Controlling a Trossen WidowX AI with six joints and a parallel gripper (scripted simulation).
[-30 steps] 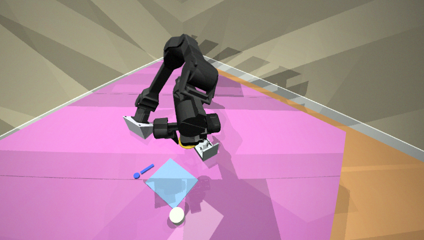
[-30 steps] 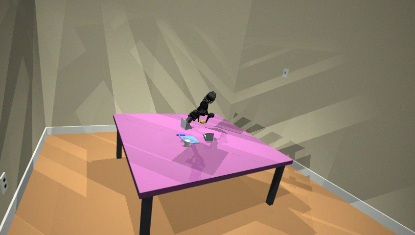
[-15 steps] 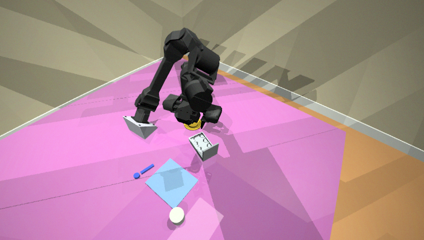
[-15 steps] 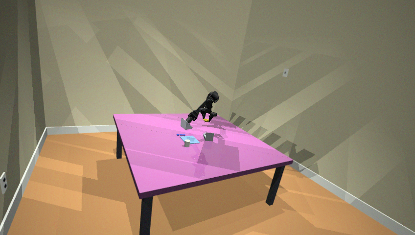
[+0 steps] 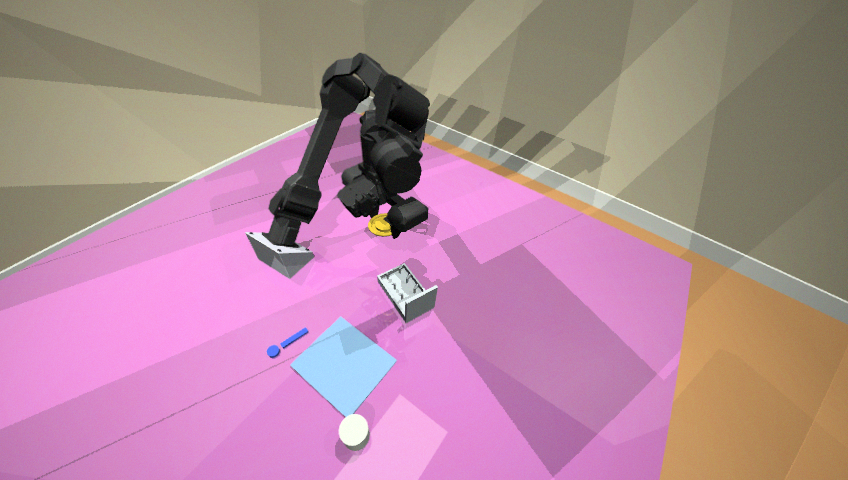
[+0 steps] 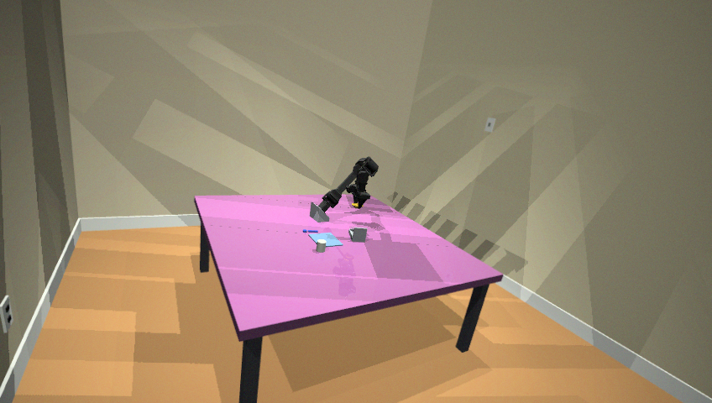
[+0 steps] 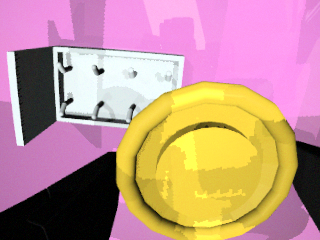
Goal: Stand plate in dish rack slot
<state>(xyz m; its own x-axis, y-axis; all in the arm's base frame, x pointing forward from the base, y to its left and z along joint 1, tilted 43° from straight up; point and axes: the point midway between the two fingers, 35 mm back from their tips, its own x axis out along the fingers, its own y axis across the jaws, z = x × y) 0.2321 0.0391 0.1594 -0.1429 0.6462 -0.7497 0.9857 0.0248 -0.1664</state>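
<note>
My gripper tip is now 70 mm short of the grey dish rack, 10 mm to the left of it and 130 mm above it. The rest, counted from my gripper tip: light blue mat 100 mm ahead, 200 mm to the right, 150 mm below; then yellow plate 10 mm above; then blue spoon 10 mm behind, 260 mm to the right, 150 mm below.
</note>
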